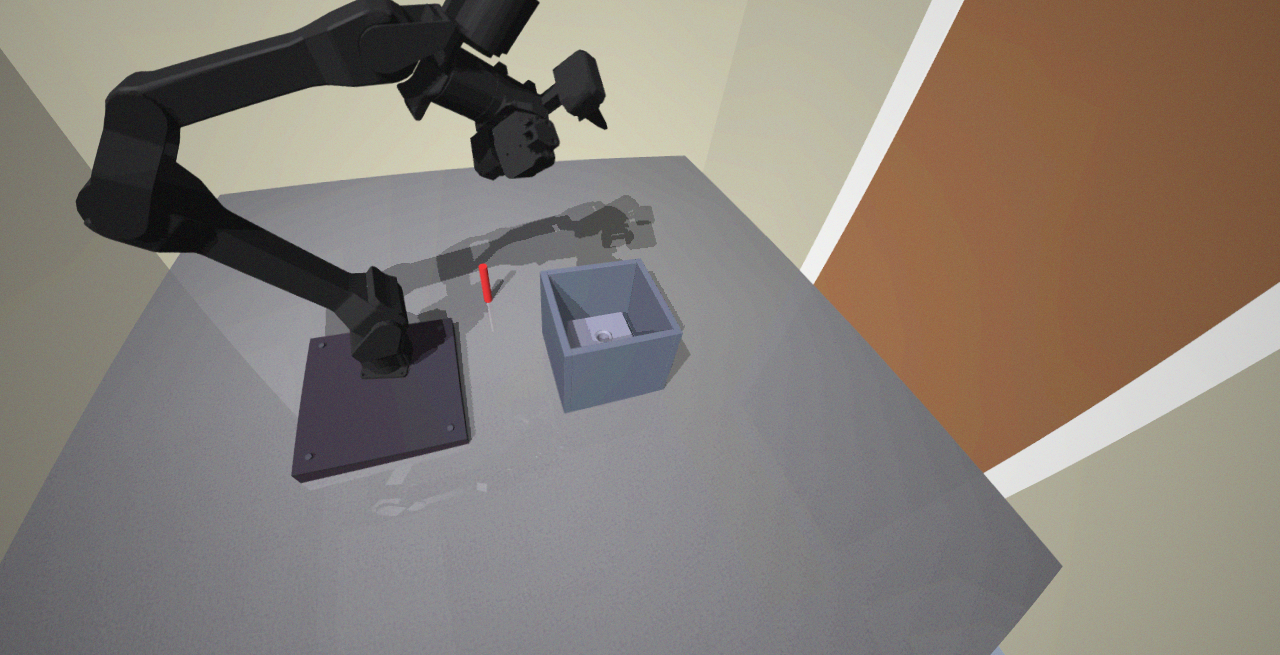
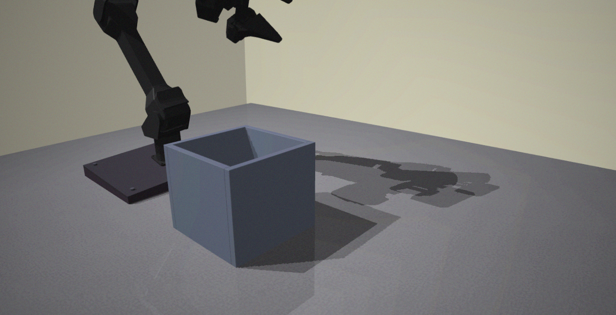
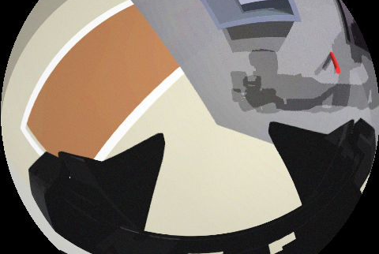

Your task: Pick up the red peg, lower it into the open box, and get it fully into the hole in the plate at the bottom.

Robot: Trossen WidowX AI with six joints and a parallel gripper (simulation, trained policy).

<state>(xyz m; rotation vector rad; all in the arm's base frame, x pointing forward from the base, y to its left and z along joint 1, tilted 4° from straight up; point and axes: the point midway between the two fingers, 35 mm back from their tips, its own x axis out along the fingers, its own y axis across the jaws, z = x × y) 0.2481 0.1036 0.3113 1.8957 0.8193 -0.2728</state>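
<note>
My gripper tip is 15 cm past the red peg, 4 cm to the right of it and 27 cm above it. Round my gripper tip: pale plate (4 cm ahead, 12 cm to the right, 27 cm below).
</note>
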